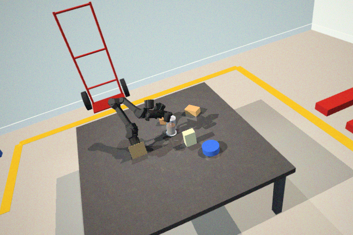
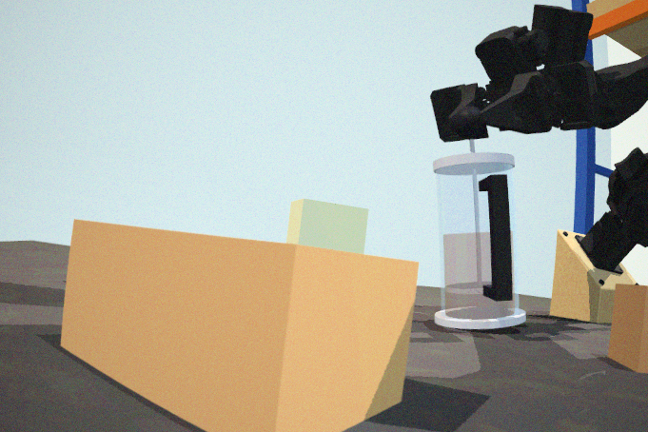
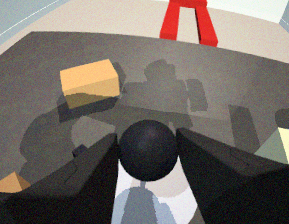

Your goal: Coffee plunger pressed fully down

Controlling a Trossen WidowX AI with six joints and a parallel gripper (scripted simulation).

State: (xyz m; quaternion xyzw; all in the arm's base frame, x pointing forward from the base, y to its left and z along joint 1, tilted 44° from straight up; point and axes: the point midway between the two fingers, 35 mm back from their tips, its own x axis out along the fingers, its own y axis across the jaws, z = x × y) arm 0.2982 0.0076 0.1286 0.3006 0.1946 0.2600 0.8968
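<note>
The coffee press is 90 mm below my gripper tip, 10 mm to the left of it and 10 mm behind it. From my gripper tip the other things lie so: pale yellow block 180 mm to the right, 130 mm below, 70 mm ahead.
</note>
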